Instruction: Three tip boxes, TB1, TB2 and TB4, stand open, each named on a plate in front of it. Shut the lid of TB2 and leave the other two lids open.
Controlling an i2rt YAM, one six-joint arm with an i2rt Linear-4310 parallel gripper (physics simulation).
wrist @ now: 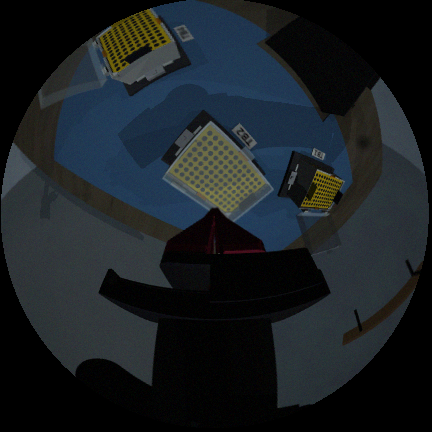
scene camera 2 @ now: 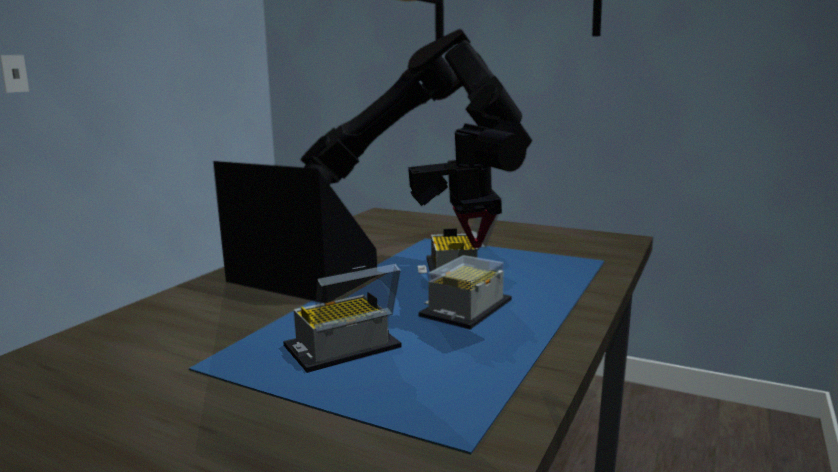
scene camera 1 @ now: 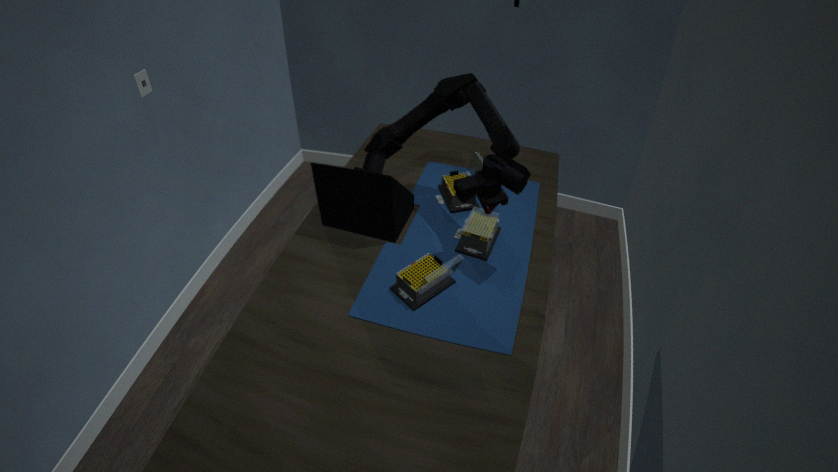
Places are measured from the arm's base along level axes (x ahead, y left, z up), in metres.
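Pixels of known places: gripper, fingertip midpoint: (wrist: pixel 214 212) (scene camera 2: pixel 476 247) (scene camera 1: pixel 488 213); arm's base, origin of the base link: (scene camera 2: pixel 302 202) (scene camera 1: pixel 370 178).
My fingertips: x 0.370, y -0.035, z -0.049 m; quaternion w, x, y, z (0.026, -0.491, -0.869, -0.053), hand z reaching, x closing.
Observation:
Ahead of a thing's pixels: the offset from my fingertips to its top centre. "spot": to the spot under its first point. Level surfaces: height alone.
The middle box, TB2 @(0.008 m left, 0.030 m back, 0.040 m down) (scene camera 1: pixel 469 242) (scene camera 2: pixel 448 297), has its clear lid @(spot: 0.003 m right, 0.013 m back, 0.040 m down) (scene camera 1: pixel 482 223) (scene camera 2: pixel 466 265) (wrist: pixel 217 165) lying down over the yellow tip rack. TB4 (scene camera 1: pixel 419 275) (scene camera 2: pixel 345 340) (wrist: pixel 135 42), at the near end, has its clear lid (scene camera 1: pixel 452 265) (wrist: pixel 75 82) standing open. TB1 (scene camera 1: pixel 454 184) (scene camera 2: pixel 448 256) (wrist: pixel 322 190), at the far end, has its lid @(0.235 m left, 0.052 m back, 0.036 m up) (scene camera 1: pixel 478 157) (wrist: pixel 320 237) open; the arm partly hides it in the scene views. My gripper (scene camera 1: pixel 490 211) (scene camera 2: pixel 476 245) (wrist: pixel 214 212) is shut and empty, red tips close above TB2's rear edge. Contact with the lid cannot be told.
The boxes stand on a blue mat @(0.117 m down) (scene camera 1: pixel 469 322) (scene camera 2: pixel 398 398) (wrist: pixel 100 140) on a wooden table @(0.120 m down) (scene camera 1: pixel 351 381) (scene camera 2: pixel 117 381). The black base block (scene camera 1: pixel 357 202) (scene camera 2: pixel 269 228) (wrist: pixel 322 65) stands at the mat's left side in the scene views. TB1 is close behind the gripper.

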